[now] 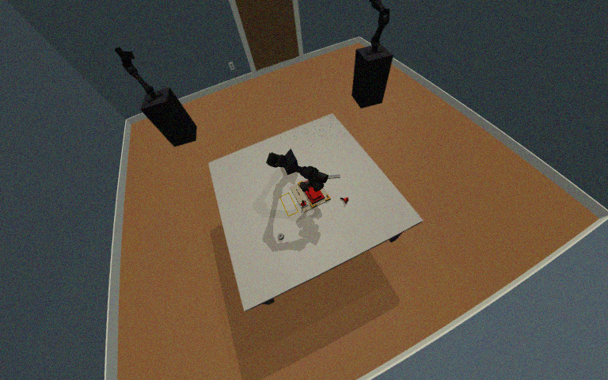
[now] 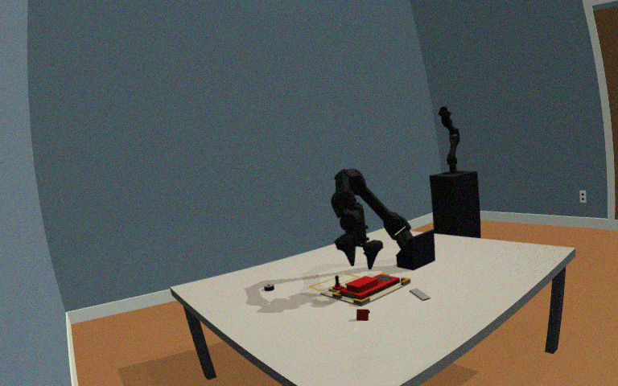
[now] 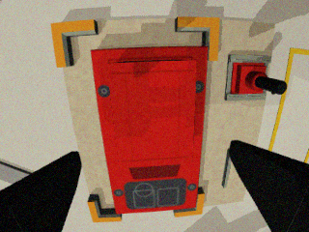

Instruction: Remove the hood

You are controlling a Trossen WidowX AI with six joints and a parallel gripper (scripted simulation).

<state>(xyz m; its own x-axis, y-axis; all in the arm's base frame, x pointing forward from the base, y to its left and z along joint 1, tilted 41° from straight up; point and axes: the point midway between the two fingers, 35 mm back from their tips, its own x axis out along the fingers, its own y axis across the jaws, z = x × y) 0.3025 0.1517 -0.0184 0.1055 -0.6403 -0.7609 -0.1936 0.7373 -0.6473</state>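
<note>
The hood lies 60 mm below my gripper tip. Round my gripper tip: black ring 240 mm ahead, 320 mm to the right, 90 mm below; then grey flat strip 120 mm behind, 180 mm to the left, 100 mm below.
</note>
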